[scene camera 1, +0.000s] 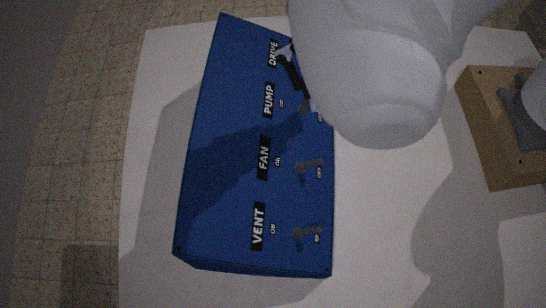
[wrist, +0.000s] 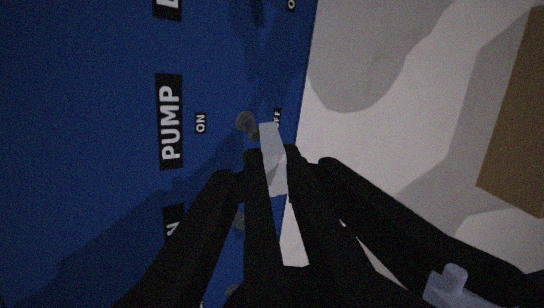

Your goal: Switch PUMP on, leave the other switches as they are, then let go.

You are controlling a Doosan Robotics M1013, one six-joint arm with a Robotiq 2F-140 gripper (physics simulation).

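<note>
The blue switch panel bears the PUMP label. The grey PUMP switch stands between its ON and OFF marks; its visible part leans to the OFF side, and its end is hidden by the fingers. My gripper is shut and empty, its pale fingertips close beside the PUMP lever on the OFF side; contact cannot be told. The FAN lever and VENT lever point to OFF. The DRIVE switch is hidden in the scene view.
The pale arm hangs over the panel's right edge and hides much of the gripper in the scene view. A brown box stands to the right on the white table. The DRIVE label lies beyond PUMP.
</note>
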